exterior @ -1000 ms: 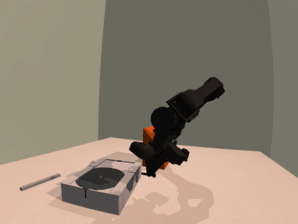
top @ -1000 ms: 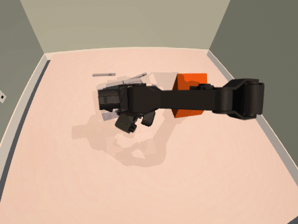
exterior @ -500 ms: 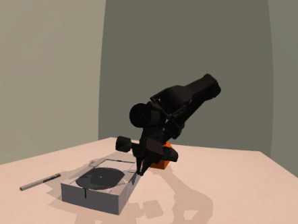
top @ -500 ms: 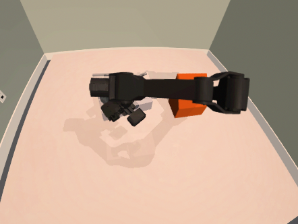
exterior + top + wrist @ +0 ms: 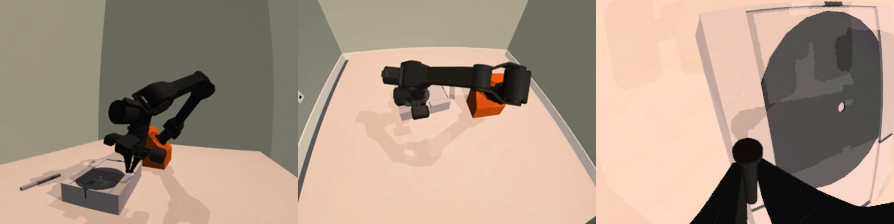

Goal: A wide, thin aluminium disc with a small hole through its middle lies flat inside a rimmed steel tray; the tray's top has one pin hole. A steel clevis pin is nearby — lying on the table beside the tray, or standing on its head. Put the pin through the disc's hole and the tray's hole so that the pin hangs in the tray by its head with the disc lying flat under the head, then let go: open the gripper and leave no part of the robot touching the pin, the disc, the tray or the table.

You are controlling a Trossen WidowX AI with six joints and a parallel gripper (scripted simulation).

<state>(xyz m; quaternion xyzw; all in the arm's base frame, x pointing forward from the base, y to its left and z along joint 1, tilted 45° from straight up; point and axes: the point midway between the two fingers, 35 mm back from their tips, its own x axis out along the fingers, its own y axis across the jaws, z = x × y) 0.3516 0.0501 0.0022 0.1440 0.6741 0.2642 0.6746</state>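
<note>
Now: the dark flat disc 100 mm to the right of my gripper tip, 30 mm below it and 20 mm ahead of it. From my gripper tip the other things lie so: steel clevis pin: 10 mm behind; steel tray: 100 mm to the right, 40 mm below, 10 mm behind; thin grey bar: 320 mm to the right, 110 mm ahead, 80 mm below.
</note>
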